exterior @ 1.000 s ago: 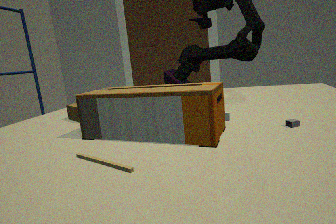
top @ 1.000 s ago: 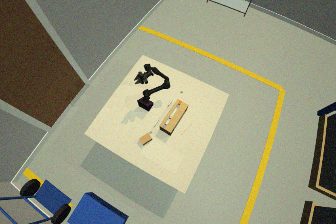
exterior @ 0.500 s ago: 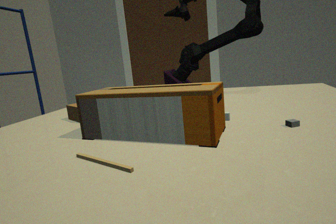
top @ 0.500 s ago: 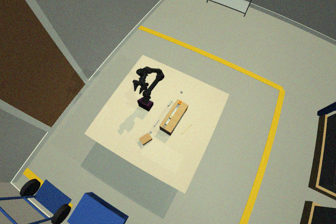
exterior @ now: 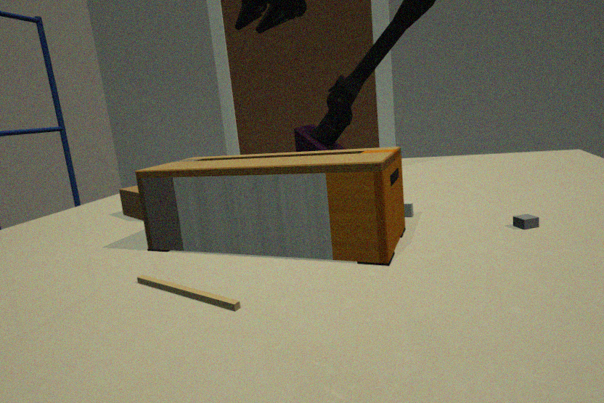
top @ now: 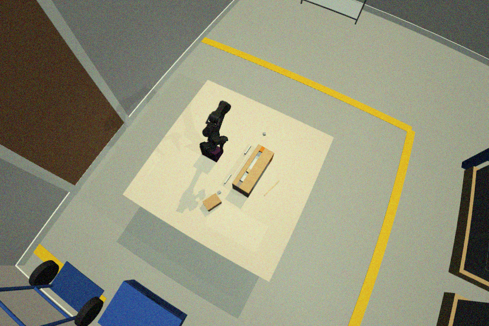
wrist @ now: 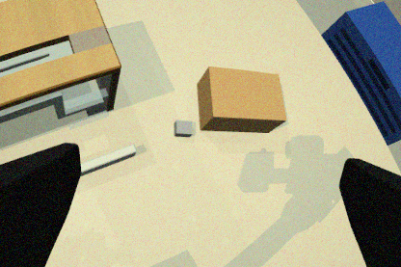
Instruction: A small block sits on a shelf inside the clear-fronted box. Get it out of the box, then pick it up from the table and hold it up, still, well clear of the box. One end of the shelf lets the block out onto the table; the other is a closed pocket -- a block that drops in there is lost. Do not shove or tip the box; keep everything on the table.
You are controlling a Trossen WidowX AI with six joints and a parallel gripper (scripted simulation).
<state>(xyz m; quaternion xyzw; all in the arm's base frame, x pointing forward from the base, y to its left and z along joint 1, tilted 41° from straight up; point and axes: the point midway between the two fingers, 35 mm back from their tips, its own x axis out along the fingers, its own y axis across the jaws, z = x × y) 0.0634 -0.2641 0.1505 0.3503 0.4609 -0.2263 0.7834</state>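
Now: the long wooden box 310 mm below my gripper tip, 220 mm ahead of it and 90 mm to the left of it. Also, from my gripper tip: thin wooden stick 430 mm ahead, 370 mm below, 20 mm to the left; then flat tan block 340 mm below, 260 mm to the right, 40 mm ahead.
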